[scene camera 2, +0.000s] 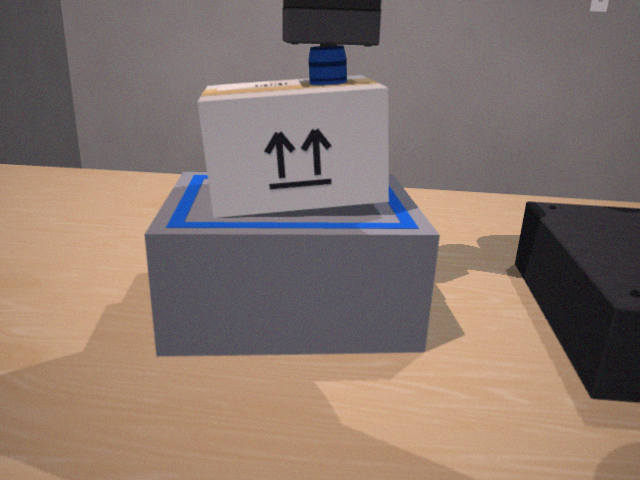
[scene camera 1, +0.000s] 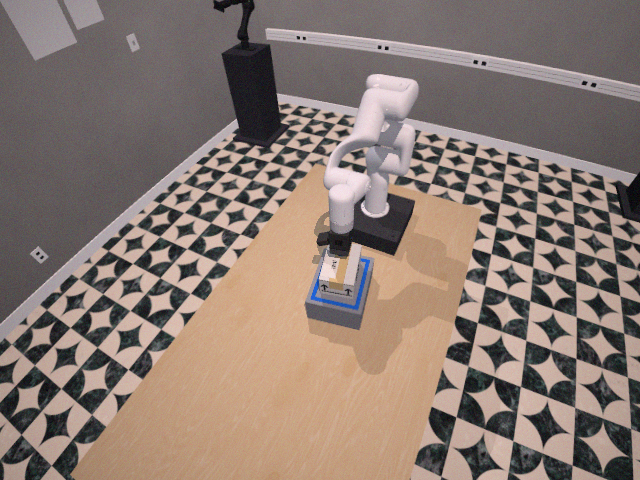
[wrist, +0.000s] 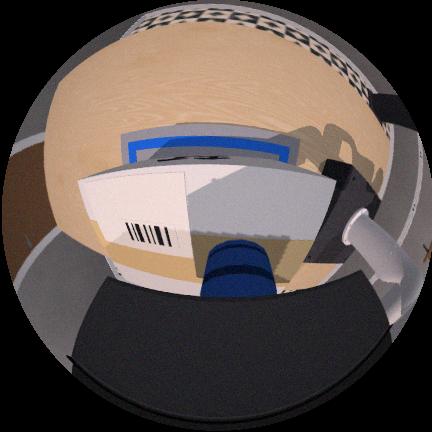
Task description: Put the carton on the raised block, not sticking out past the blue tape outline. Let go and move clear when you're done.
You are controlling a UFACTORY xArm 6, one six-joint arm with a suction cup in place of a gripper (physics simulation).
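Places are measured from the arm's base along level axes (x ahead, y left, z up), in metres.
Pixels of known places: hand, its tool point: [wrist: 233, 248]; arm's base, origin of its link: [scene camera 1: 374, 208] [wrist: 354, 225].
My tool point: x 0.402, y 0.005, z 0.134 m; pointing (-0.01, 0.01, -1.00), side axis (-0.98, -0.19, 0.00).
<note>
For each thing: its middle in the pictures, then the offset to it from my tool point. Level surfaces: height alone.
- white carton, middle of its body: [wrist: 196, 220] [scene camera 2: 293, 140] [scene camera 1: 341, 269] dx +0.030, dy +0.011, dz -0.043 m
- grey raised block, middle of its body: [scene camera 2: 291, 252] [wrist: 206, 187] [scene camera 1: 341, 287] dx +0.031, dy +0.013, dz -0.162 m
- wooden table, height of its surface: dz -0.222 m
The white carton [scene camera 1: 336, 289] [scene camera 2: 299, 149] [wrist: 250, 200], with tan tape, a barcode label and black arrows, hangs tilted from my blue suction cup [scene camera 2: 328, 67] [wrist: 238, 270]. The cup is on its top, off centre toward the robot base. The carton's end nearer the base is raised, with a shadowed gap under it. Its other end is lower; whether that edge touches the grey raised block [scene camera 1: 333, 317] [scene camera 2: 292, 294] [wrist: 200, 131] is unclear. In scene camera 2 the carton appears inside the blue tape outline [scene camera 1: 336, 303] [scene camera 2: 292, 225] [wrist: 210, 141]; its far side is hidden.
The block stands on the wooden table [scene camera 1: 268, 377] [scene camera 2: 232, 403] [wrist: 200, 75]. The black robot base [scene camera 1: 379, 229] [scene camera 2: 578, 268] [wrist: 325, 245] is close to the block on one side. A black pedestal [scene camera 1: 253, 93] stands on the floor beyond the table.
</note>
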